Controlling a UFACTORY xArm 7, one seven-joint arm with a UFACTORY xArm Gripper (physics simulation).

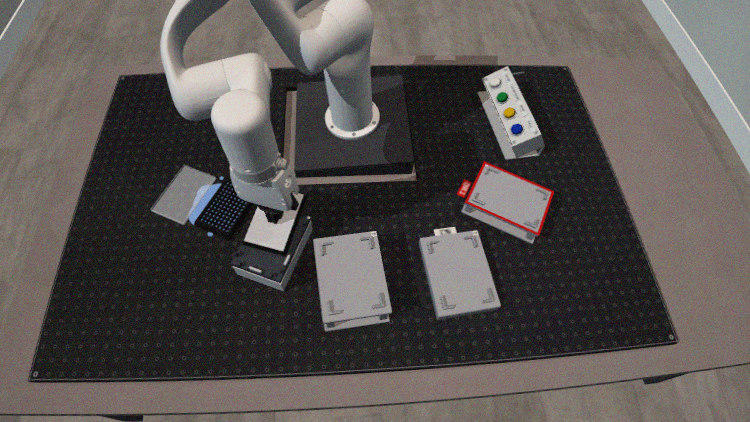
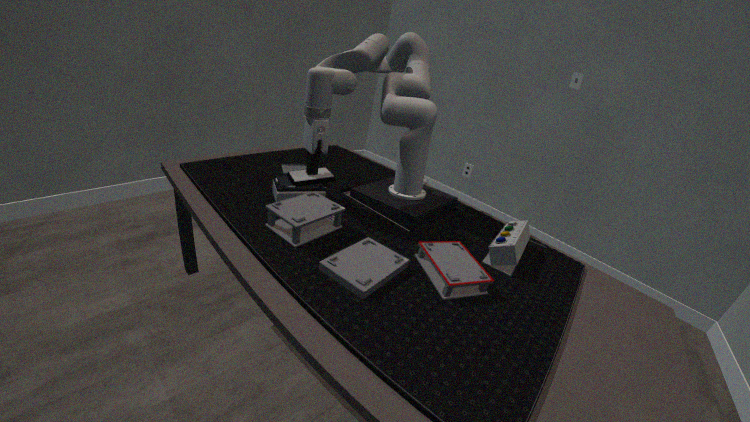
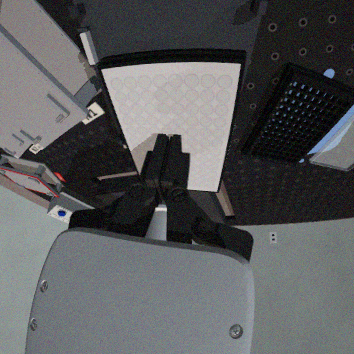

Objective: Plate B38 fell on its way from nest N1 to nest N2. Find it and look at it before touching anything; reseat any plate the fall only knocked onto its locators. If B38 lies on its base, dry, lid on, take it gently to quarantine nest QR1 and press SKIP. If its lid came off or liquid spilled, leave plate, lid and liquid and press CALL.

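Frame: origin at the arm's base, x ahead, y right, z down, level; metres.
Where they show: gripper, between the fingertips: (image 1: 275, 216) (image 2: 311, 173) (image 3: 171, 147); arm's base, origin of its link: (image 1: 352, 118) (image 2: 407, 192) (image 3: 165, 213).
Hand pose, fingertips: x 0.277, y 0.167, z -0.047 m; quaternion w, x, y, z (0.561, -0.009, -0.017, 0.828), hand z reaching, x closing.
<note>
Things, the pixels of their top centre, and the offset from my fingertips. "*": a spot on its surface instead.
- black well plate, centre of its top: (image 3: 295, 130) (image 1: 227, 205) dx -0.072, dy +0.111, dz +0.063 m
- clear lid, a spot on its surface: (image 3: 338, 156) * dx -0.154, dy +0.192, dz +0.075 m
- white-topped plate, centre of its top: (image 3: 172, 152) (image 1: 274, 215) (image 2: 311, 172) dx +0.000, dy +0.002, dz -0.005 m
- dark block-shaped nest, a spot on its surface: (image 1: 259, 261) * dx +0.080, dy +0.033, dz +0.022 m
- red-edged quarantine nest, centre of its top: (image 1: 511, 195) (image 2: 455, 258) (image 3: 25, 183) dx -0.030, dy -0.478, dz +0.031 m
- button box, centre of its top: (image 1: 517, 98) (image 2: 516, 228) (image 3: 74, 225) dx -0.267, dy -0.548, dz -0.007 m
A black well plate (image 1: 222, 212) (image 3: 300, 115) lies on the mat at the left, uncovered. Blue liquid (image 1: 201, 202) (image 3: 331, 136) is spilled beside and partly under it. A clear lid (image 1: 178, 195) (image 3: 338, 156) lies off the plate, next to the liquid. A white-topped plate (image 1: 269, 233) (image 2: 298, 176) (image 3: 175, 105) rests on a dark block-shaped nest (image 1: 259, 261) (image 2: 296, 195); whether it sits fully in its locators is unclear. My gripper (image 1: 273, 217) (image 2: 312, 172) (image 3: 171, 147) is shut and empty, its fingertips at or close above the white top; contact cannot be told.
Two grey nests (image 1: 352, 278) (image 1: 458, 278) stand right of the dark nest, bearing no plates. The red-edged quarantine nest (image 1: 508, 199) (image 2: 455, 262) is farther right, also bearing no plate. Behind it stands the button box (image 1: 528, 142) (image 2: 504, 255). The arm's black base (image 1: 351, 157) is at the back.
</note>
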